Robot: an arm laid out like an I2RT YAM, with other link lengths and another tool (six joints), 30 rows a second.
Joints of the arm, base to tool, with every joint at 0 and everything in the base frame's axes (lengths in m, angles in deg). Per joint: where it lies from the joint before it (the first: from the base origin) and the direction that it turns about. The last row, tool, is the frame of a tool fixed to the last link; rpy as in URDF.
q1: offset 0 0 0.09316 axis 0 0 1
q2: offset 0.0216 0.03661 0.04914 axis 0 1 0
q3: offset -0.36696 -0.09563 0 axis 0 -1 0
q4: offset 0.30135 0.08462 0.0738 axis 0 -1 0
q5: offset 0.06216 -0.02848 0.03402 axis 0 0 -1
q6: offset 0.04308 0 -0.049 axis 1 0 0
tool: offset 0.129 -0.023 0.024 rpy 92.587 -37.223 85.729
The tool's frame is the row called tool.
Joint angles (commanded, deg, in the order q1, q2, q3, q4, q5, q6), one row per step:
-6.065, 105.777, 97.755, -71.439, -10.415, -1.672
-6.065, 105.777, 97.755, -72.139, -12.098, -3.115
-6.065, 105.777, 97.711, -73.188, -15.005, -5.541
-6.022, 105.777, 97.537, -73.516, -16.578, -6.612
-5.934, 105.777, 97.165, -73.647, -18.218, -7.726
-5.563, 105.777, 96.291, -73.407, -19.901, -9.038
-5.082, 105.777, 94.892, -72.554, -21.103, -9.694
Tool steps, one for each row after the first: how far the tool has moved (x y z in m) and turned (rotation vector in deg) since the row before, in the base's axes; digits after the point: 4 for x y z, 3 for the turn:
-0.0017, 0.0059, -0.0001, 1.442, 0.267, 1.691
-0.0026, 0.0101, 0.0002, 2.529, 0.258, 2.797
-0.0011, 0.0057, -0.0004, 1.418, 0.062, 1.295
-0.0010, 0.0062, -0.0013, 1.486, 0.015, 1.369
-0.0012, 0.0088, -0.0038, 1.522, 0.053, 1.818
-0.0012, 0.0079, -0.0069, 1.145, 0.211, 1.234

